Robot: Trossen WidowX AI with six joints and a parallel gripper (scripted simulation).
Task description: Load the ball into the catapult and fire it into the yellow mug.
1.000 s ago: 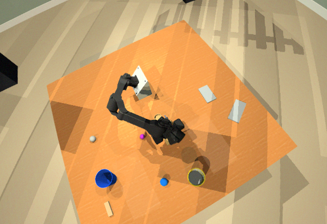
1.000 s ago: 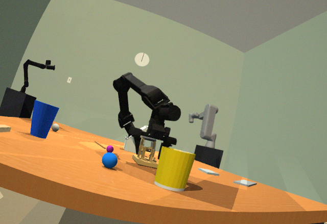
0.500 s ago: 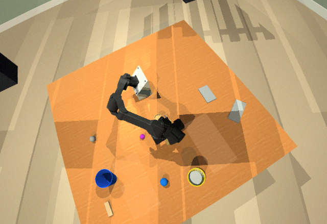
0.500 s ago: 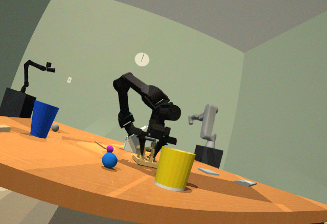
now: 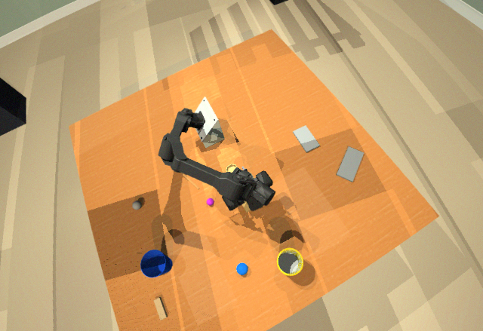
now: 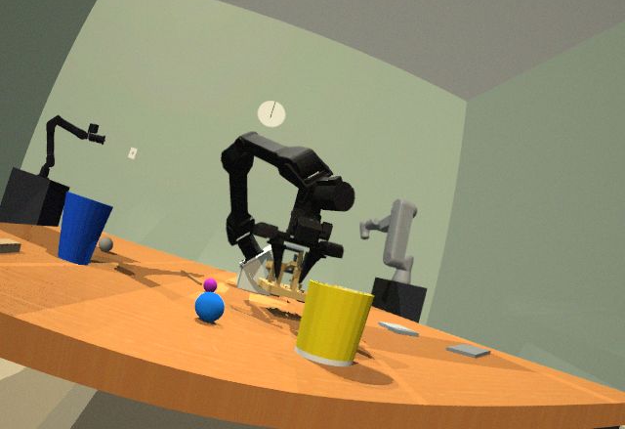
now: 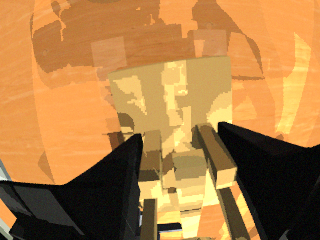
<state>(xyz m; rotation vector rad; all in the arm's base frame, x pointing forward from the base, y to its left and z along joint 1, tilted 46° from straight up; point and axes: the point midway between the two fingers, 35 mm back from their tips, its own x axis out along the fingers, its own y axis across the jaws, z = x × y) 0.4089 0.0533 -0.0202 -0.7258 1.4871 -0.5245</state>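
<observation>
Right now the magenta ball is 150 mm to the right of my gripper tip, 70 mm behind it and 60 mm below it. Also, from my gripper tip: blue ball: 220 mm ahead, 140 mm to the right, 60 mm below; wooden catapult: 70 mm behind, 20 mm above, 10 mm to the left; yellow mug: 280 mm ahead, 50 mm below, 30 mm to the left.
</observation>
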